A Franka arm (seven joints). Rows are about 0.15 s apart.
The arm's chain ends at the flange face. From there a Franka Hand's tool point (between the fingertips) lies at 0.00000 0.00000 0.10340 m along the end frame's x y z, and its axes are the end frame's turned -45 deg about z.
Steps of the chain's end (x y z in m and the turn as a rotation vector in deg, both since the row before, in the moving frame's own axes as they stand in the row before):
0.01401, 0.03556, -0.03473, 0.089, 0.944, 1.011
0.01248, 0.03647, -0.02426, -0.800, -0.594, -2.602
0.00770, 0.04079, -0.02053, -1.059, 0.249, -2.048
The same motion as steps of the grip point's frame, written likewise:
-0.01393, 0.03615, -0.03474, -0.605, 0.730, 1.011
-0.01874, 0.03492, -0.02428, -0.146, -0.986, -2.602
-0.02440, 0.03597, -0.02055, -0.925, -0.573, -2.048

